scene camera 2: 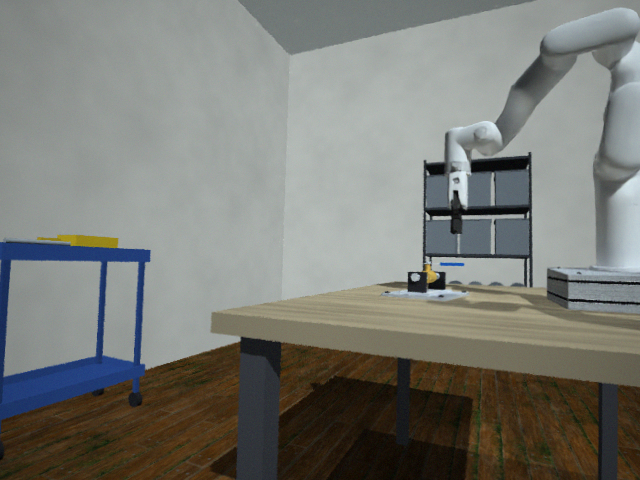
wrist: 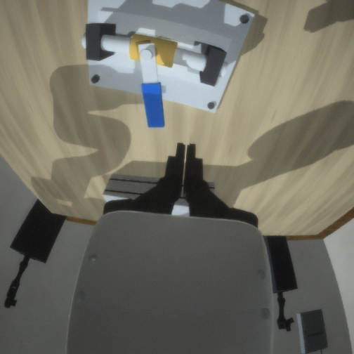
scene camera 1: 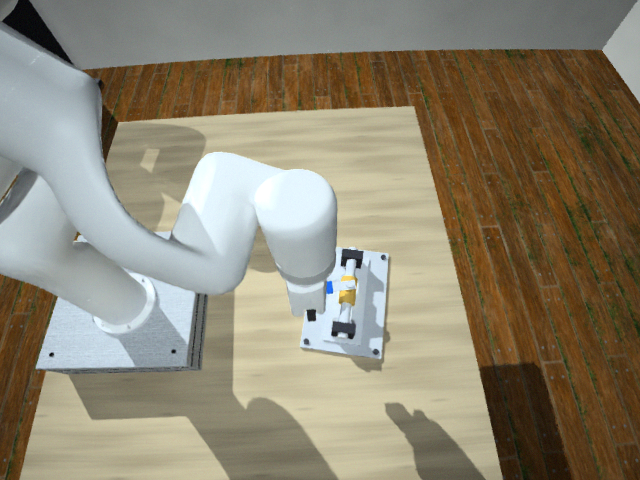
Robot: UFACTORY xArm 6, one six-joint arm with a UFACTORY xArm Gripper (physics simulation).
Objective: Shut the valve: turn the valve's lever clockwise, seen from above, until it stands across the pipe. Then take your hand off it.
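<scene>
The valve has a yellow body [scene camera 1: 347,296] [scene camera 2: 430,274] [wrist: 168,52] on a white pipe [scene camera 1: 344,312] [wrist: 117,43], held by black brackets on a pale plate [scene camera 1: 377,310] [wrist: 189,95]. Its lever, with a blue handle [scene camera 1: 329,287] [scene camera 2: 451,264] [wrist: 154,106], points toward the robot base. It stands nearly across the pipe, slanted somewhat off square in the wrist view. My gripper [scene camera 1: 311,315] [scene camera 2: 455,232] [wrist: 185,154] is shut and empty. Its fingertips are above the handle's height and apart from it, beyond the handle's end to the lower right in the wrist view.
The robot's base block [scene camera 1: 103,353] [scene camera 2: 594,289] stands on the wooden table [scene camera 1: 382,155] [scene camera 2: 361,321], on the side the handle points to. In scene camera 2, a blue cart [scene camera 2: 103,253] stands at the left and a shelf rack [scene camera 2: 529,206] behind the table.
</scene>
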